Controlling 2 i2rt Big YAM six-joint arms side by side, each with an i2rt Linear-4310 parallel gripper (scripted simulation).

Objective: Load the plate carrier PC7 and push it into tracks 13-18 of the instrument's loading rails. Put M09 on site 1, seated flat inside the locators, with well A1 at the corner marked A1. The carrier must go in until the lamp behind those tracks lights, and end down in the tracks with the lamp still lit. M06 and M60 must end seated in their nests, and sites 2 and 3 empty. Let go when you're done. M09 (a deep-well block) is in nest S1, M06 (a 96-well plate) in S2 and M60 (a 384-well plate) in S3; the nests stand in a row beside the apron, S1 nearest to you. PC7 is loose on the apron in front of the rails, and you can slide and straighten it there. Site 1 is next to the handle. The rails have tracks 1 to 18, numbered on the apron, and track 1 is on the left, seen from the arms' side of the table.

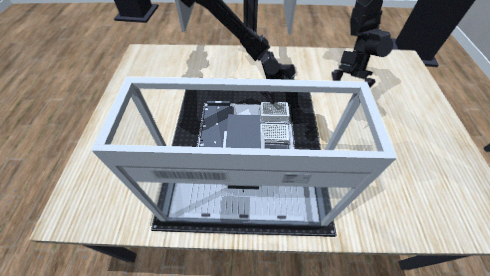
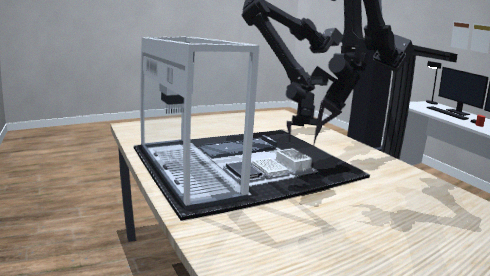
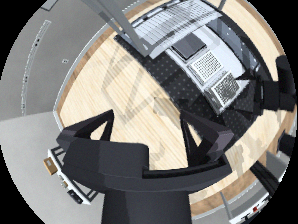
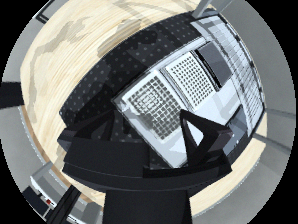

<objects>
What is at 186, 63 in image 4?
A 96-well plate M06.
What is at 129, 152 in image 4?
My right gripper.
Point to a carrier PC7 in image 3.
220, 28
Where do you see a carrier PC7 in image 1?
215, 117
</objects>
